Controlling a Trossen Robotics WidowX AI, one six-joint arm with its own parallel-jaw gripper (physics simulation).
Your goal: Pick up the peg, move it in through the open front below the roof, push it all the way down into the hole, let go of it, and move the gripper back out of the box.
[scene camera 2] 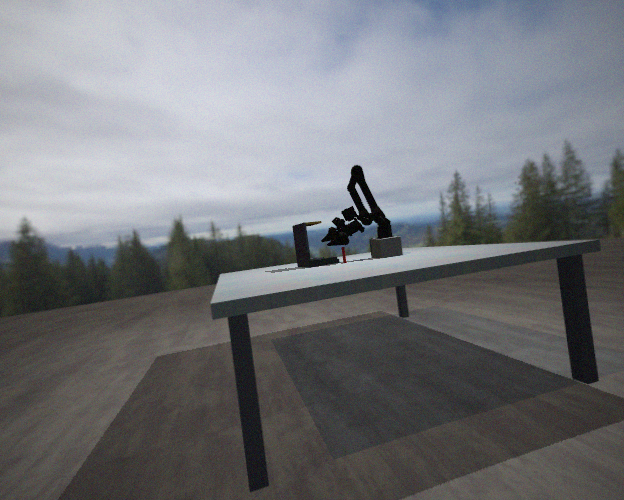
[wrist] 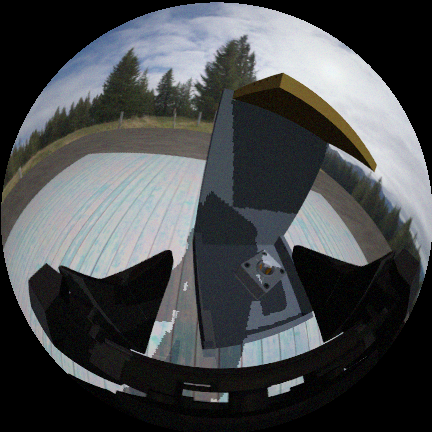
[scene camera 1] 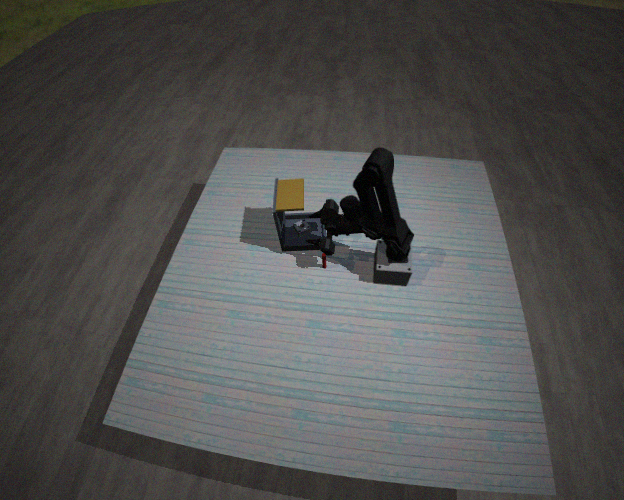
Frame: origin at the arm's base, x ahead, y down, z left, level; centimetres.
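Seen in the pictures: gripper, fingertip midpoint: (scene camera 2: 324,243) (wrist: 234,255) (scene camera 1: 307,228); arm's base, origin of the base link: (scene camera 2: 385,237) (scene camera 1: 397,254).
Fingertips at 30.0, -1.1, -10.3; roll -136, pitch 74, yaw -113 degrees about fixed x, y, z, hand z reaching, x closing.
Note:
Offsets run from my fingertips to a thing's middle, as dx, dy, dz. "*": to the spot under its first point. Level surfaces: height alone.
The red peg @(-5.6, +7.0, +8.9) (scene camera 1: 324,260) (scene camera 2: 343,254) stands upright on the table beside the box's front corner; it does not show in the wrist view. The box has a dark grey back wall (scene camera 2: 301,244) (wrist: 275,165) and a yellow roof (scene camera 1: 290,194) (wrist: 310,111). On its floor sits a light grey square block @(+3.2, +8.5, -7.3) (scene camera 1: 301,226) (wrist: 250,272) with a round hole, orange inside. My gripper (scene camera 1: 313,229) (scene camera 2: 324,240) (wrist: 234,255) is open and empty. It hangs above the front part of the box floor, lower than the roof, tilted downward toward the box. The peg is outside the fingers, off to one side.
The box floor has a low raised rim @(* +1.3, +8.8, -13.4) (wrist: 295,280) along one side. The arm's base block (scene camera 1: 393,273) (scene camera 2: 385,247) stands on the table @(dy +11.0) (scene camera 1: 333,364) (scene camera 2: 416,264), in front of the box's open front. Shadows fall across the box and the table around the peg.

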